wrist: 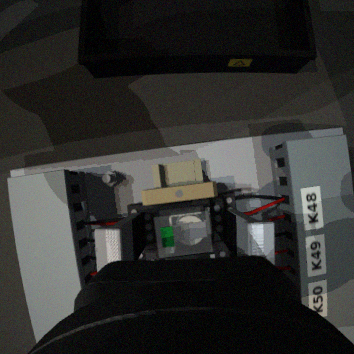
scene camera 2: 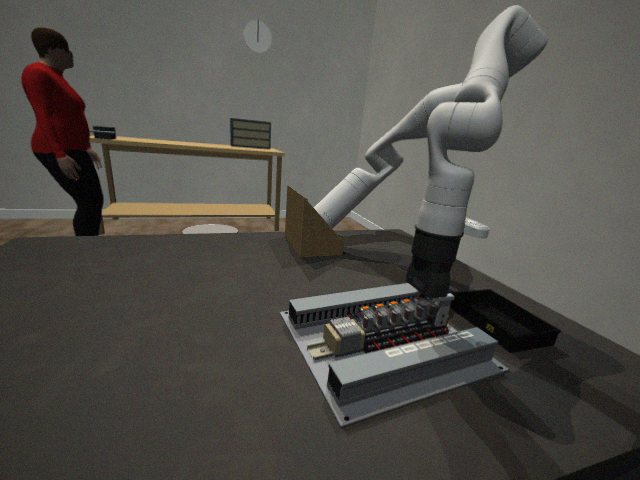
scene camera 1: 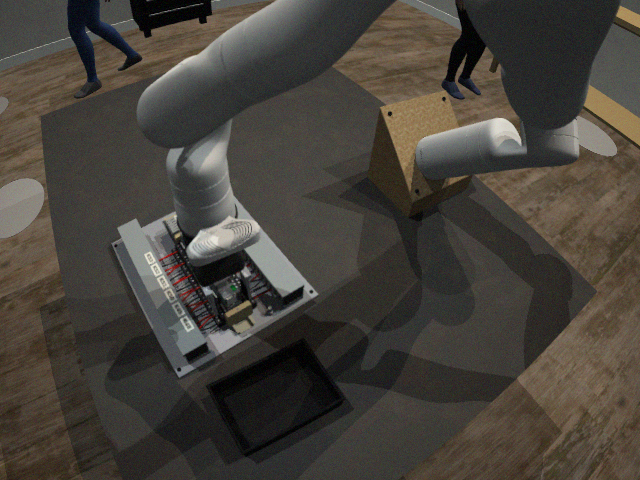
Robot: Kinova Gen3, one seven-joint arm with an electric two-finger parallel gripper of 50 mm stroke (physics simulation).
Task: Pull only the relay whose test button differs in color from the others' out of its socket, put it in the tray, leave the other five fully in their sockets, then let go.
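Pixels of known places: gripper, between the fingertips: (wrist: 183,227) (scene camera 2: 429,316) (scene camera 1: 230,302); arm's base, origin of its link: (scene camera 2: 321,219) (scene camera 1: 432,157).
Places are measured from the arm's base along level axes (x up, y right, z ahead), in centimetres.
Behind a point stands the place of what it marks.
Note:
The relay with the green test button (scene camera 1: 227,296) @(x -2.4, y -13.9, z 47.2 cm) (wrist: 182,234) @(x -2.4, y -12.9, z 46.7 cm) sits upright in its socket at the row's end, beside the beige end stop (scene camera 1: 238,310) @(x -5.2, y -15.2, z 46.2 cm) (wrist: 179,193) @(x -5.2, y -14.8, z 46.3 cm). Its label side reads K48. My gripper (scene camera 1: 229,285) @(x -6.3, y -12.7, z 46.8 cm) (wrist: 183,227) @(x -6.3, y -12.7, z 46.8 cm) is open, its fingers lowered on either side of this relay, with gaps to both sides in the wrist view. In scene camera 2 the gripper (scene camera 2: 434,310) @(x -6.3, y -12.7, z 46.8 cm) largely hides it. Relays with orange buttons, such as this one (scene camera 2: 380,314) @(x -2.9, y -0.4, z 50.5 cm), stand upright in the sockets. The black tray (scene camera 1: 225,418) @(x -5.7, y -30.4, z 53.8 cm) (scene camera 2: 532,342) @(x -7.6, y -29.7, z 54.2 cm) (wrist: 190,66) @(x -8.0, y -23.9, z 46.3 cm) holds nothing visible.
Grey wire ducts (scene camera 1: 162,294) @(x -4.9, y -8.1, z 57.1 cm) (scene camera 2: 413,365) @(x -5.1, y -1.7, z 60.6 cm) (wrist: 325,165) @(x -4.9, y -17.4, z 55.3 cm) flank the relay row on the mounting plate (scene camera 1: 227,342) @(x -8.9, y -17.9, z 49.5 cm) (wrist: 230,159) @(x -8.9, y -17.5, z 49.8 cm). Red wires run beside the sockets. A beige terminal block (scene camera 2: 343,335) @(x -4.7, y 6.9, z 53.4 cm) stands at the other row end. A wooden wedge (scene camera 1: 395,165) @(x -0.4, y 0.7, z 8.9 cm) (scene camera 2: 310,232) @(x -1.4, y 5.2, z 9.5 cm) stands farther off.

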